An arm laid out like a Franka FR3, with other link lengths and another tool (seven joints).
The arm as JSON. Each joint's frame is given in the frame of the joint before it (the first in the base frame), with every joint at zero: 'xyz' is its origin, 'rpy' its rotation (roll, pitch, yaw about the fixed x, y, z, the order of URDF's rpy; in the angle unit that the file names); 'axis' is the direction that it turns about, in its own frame. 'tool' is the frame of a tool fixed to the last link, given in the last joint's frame.
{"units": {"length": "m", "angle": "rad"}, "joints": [
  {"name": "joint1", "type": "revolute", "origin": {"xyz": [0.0, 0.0, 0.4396], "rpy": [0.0, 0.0, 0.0]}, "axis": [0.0, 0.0, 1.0]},
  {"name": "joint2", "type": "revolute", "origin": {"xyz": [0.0, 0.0, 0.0], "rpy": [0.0, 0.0, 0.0]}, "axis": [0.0, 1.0, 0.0]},
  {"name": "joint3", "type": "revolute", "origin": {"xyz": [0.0, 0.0, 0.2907], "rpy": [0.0, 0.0, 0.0]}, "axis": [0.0, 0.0, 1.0]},
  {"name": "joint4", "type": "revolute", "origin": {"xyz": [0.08, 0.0, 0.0], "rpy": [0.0, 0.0, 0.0]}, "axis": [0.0, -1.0, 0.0]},
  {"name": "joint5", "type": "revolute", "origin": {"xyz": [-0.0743, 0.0, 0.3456], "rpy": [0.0, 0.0, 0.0]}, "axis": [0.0, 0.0, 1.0]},
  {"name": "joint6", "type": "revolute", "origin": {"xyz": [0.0, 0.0, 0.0], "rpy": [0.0, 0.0, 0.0]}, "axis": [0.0, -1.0, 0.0]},
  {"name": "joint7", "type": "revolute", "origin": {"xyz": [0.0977, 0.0, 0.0], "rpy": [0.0, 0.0, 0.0]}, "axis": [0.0, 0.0, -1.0]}
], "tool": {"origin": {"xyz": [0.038, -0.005, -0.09], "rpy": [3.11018, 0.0, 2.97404]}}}
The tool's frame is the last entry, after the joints.
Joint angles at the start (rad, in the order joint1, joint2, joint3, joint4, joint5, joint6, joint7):
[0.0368 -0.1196 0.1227 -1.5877 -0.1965 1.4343 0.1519]
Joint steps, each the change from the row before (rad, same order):
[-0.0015 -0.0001 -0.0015 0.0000 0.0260 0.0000 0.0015]
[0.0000 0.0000 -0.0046 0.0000 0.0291 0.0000 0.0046]
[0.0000 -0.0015 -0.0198 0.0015 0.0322 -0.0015 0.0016]
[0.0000 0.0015 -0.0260 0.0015 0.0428 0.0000 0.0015]
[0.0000 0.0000 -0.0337 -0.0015 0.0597 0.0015 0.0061]
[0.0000 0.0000 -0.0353 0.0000 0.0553 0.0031 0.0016]
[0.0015 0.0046 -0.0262 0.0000 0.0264 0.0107 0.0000]
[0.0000 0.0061 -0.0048 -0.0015 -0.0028 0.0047 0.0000]
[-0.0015 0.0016 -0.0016 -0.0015 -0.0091 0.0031 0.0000]
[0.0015 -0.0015 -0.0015 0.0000 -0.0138 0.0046 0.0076]
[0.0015 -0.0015 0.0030 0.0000 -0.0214 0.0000 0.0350]
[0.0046 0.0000 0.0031 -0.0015 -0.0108 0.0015 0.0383]
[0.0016 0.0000 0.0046 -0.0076 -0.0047 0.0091 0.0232]
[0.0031 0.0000 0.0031 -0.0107 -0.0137 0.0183 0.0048]
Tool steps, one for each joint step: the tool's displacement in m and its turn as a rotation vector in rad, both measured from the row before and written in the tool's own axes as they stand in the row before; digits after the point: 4 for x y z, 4 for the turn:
[0.0004 0.0011 0.0006 -0.0246 0.0086 0.0012]
[0.0002 0.0004 0.0007 -0.0278 0.0099 0.0054]
[-0.0014 -0.0074 0.0004 -0.0326 0.0116 0.0174]
[-0.0031 -0.0091 0.0018 -0.0432 0.0164 0.0217]
[-0.0036 -0.0116 0.0019 -0.0603 0.0211 0.0318]
[-0.0042 -0.0127 -0.0001 -0.0580 0.0152 0.0296]
[-0.0056 -0.0096 0.0002 -0.0307 0.0020 0.0214]
[-0.0033 -0.0023 0.0029 0.0029 0.0015 0.0057]
[-0.0016 -0.0023 0.0008 0.0082 -0.0033 0.0042]
[-0.0004 -0.0016 -0.0016 0.0107 -0.0105 0.0087]
[0.0005 -0.0013 -0.0010 0.0198 -0.0099 0.0325]
[0.0008 0.0013 0.0005 0.0104 -0.0052 0.0317]
[0.0002 0.0020 0.0024 0.0042 -0.0040 0.0175]
[-0.0009 0.0022 0.0025 0.0095 -0.0128 -0.0005]

